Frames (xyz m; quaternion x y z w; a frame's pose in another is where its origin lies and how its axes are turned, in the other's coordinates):
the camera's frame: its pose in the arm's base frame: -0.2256 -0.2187 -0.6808 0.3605 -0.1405 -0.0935 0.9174
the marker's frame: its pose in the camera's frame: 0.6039 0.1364 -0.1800 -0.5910 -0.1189 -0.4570 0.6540
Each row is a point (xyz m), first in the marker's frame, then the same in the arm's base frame.
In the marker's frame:
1: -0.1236 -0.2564 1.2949
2: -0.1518 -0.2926 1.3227
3: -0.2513 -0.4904 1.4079
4: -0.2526 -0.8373 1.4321
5: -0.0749 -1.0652 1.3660
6: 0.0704 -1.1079 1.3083
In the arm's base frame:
1: 0.5825 0.3730 0.5990
2: 0.5516 0.4041 0.6300
3: 0.3751 0.4996 0.7566
4: 0.0693 0.4621 0.9178
5: -0.1120 0.2432 1.0020
6: -0.1317 0.0825 1.0095

